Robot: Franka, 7 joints.
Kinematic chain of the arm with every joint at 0, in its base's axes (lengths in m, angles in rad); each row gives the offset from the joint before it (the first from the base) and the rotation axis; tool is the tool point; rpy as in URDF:
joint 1: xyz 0 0 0.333 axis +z
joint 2: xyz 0 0 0 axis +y
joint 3: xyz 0 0 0.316 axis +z
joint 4: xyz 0.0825 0 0 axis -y
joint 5: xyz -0.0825 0 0.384 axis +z
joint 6: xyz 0 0 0 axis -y
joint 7: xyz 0.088 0 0 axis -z
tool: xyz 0 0 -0.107 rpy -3.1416 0 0
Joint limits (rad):
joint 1: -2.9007..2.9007
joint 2: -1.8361..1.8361
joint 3: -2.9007..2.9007
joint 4: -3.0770..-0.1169
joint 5: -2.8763..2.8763
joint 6: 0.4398..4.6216
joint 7: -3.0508..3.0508
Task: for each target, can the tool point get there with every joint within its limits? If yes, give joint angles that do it. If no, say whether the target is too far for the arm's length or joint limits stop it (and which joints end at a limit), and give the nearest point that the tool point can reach.
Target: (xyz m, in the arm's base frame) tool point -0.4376 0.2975 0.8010
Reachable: yes | joints 2.4541 0.4763 -0.3540 -0.5154 -1.8289 4.1573 1.5037
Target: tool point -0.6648 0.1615 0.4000
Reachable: yes | joints 2.2196 0.5592 0.9170 -1.6931 1.5405 2.9490 -2.0404
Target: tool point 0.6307 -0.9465 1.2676
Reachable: no: too far | nearest point 0.3675 -0.5516 0.8776 | short by 0.614 m
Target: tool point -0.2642 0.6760 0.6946
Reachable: yes | joints -0.4900 -0.7535 1.8966 -1.0385 -0.3428 2.3548 -0.1831
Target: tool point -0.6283 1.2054 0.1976
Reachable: no: too far | nearest point -0.3946 0.7570 0.2480 | short by 0.508 m
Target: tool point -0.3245 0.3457 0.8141
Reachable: yes | joints 1.1321 0.2993 1.2514 -1.0661 -2.1688 3.9415 1.8053
